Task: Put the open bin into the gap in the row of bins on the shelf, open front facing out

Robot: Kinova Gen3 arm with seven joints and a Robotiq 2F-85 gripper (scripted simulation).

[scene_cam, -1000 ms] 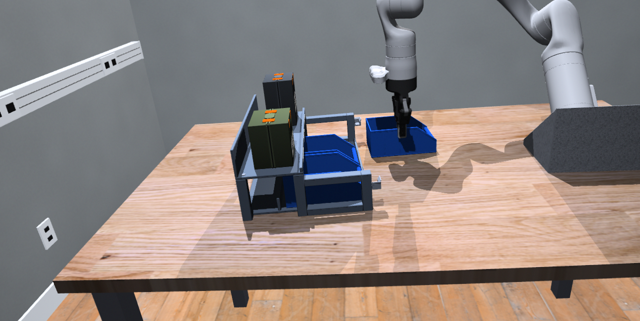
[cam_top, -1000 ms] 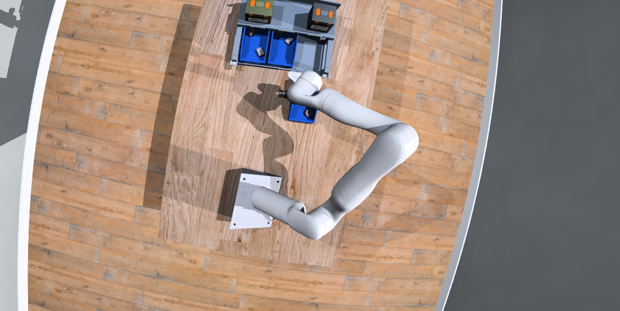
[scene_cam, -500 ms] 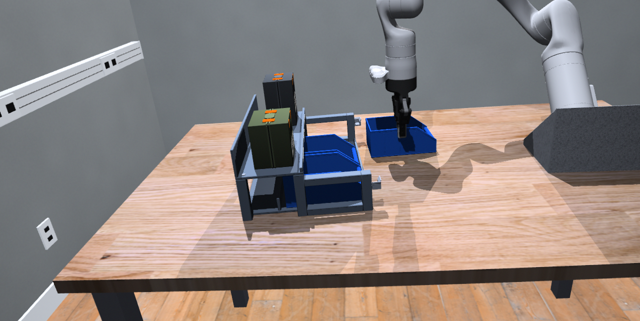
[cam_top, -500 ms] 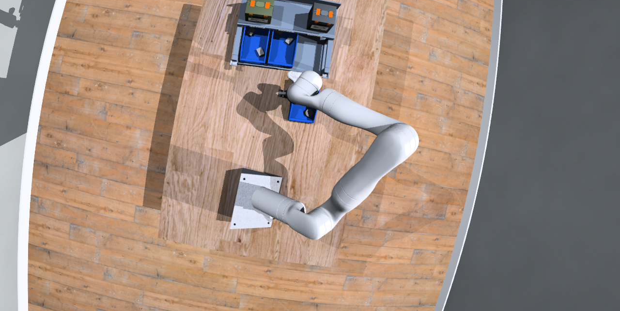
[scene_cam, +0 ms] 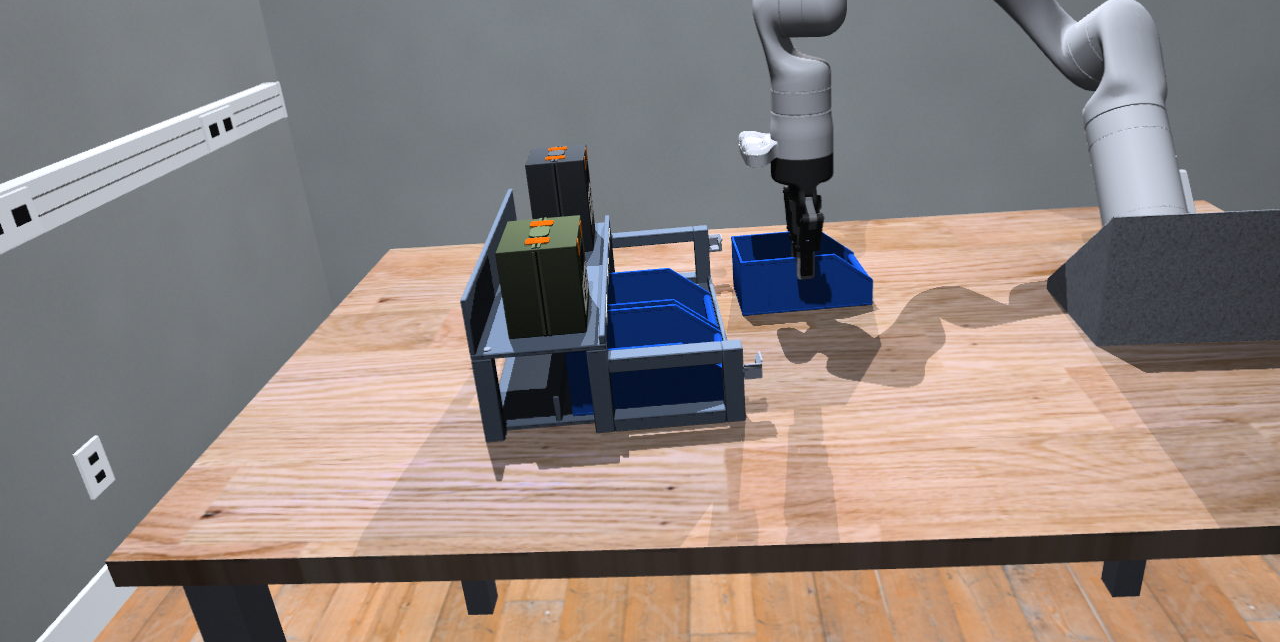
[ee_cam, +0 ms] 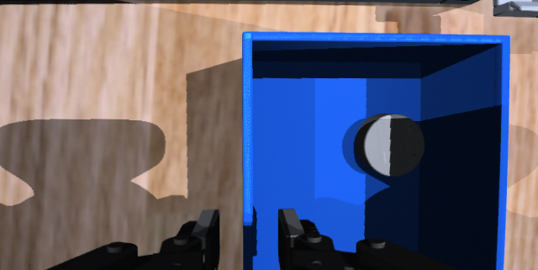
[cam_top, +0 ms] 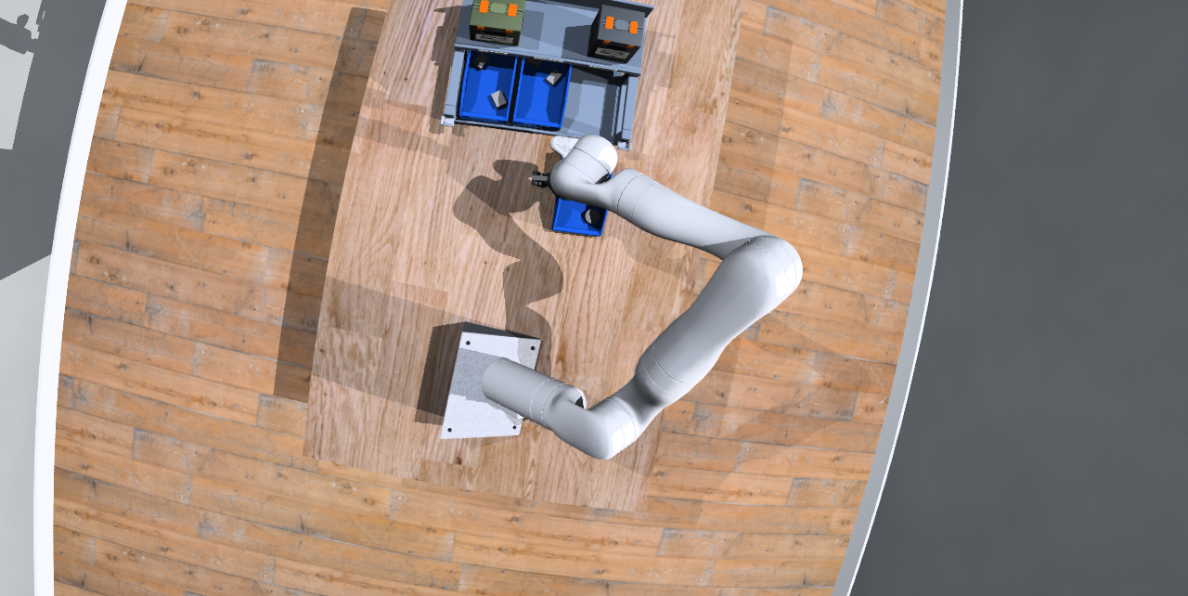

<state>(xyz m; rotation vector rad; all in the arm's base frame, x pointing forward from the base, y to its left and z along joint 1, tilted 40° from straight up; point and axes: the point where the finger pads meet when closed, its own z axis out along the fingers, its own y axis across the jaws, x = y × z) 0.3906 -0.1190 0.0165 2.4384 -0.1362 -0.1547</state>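
My hand is 3 cm short of the round grey part, 8 cm to the left of it and 6 cm above it. Round my hand: green box 31 cm ahead, 16 cm to the left, 8 cm above; dark box 30 cm ahead, 7 cm to the right, 9 cm above; shelf 24 cm ahead, 5 cm to the left.
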